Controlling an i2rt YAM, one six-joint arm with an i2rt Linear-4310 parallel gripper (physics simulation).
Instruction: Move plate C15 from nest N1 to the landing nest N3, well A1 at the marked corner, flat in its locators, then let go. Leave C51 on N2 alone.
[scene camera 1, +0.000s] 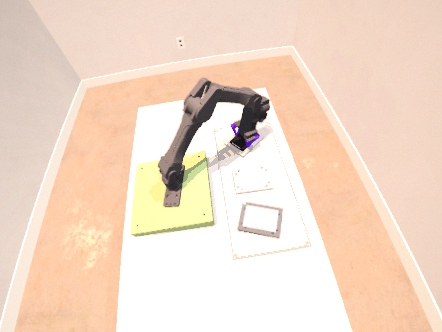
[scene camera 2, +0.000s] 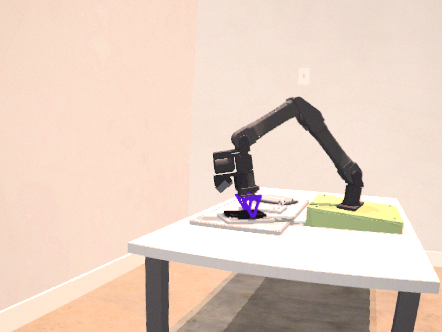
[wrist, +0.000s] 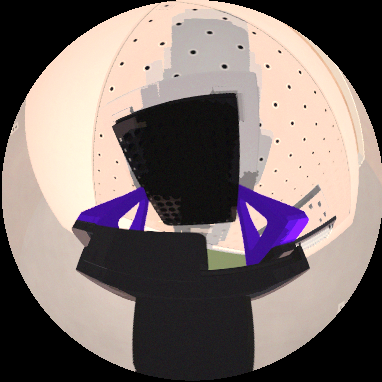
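Note:
A black well plate, taken as C15 (scene camera 1: 238, 143) (scene camera 2: 239, 214) (wrist: 195, 155), lies on a light nest (scene camera 1: 244, 153) (scene camera 2: 270, 220) at the far end of the perforated board. My gripper (scene camera 1: 243, 136) (scene camera 2: 251, 215) (wrist: 191, 189) points down over it, its purple fingers against two opposite sides, shut on the plate. The plate looks low and flat at the nest. A pale nest with small pins (scene camera 1: 252, 181) is in the middle of the board. A dark grey rectangular frame (scene camera 1: 241, 217) lies at the near end. Nest labels, C51 and the marked corner cannot be made out.
The perforated board (scene camera 1: 270, 246) (wrist: 300, 115) carries the nests on the white table (scene camera 1: 170, 280) (scene camera 2: 210, 250). The green base block (scene camera 1: 150, 215) (scene camera 2: 350, 221) under the arm stands beside the board. The arm arches from it over to the far nest.

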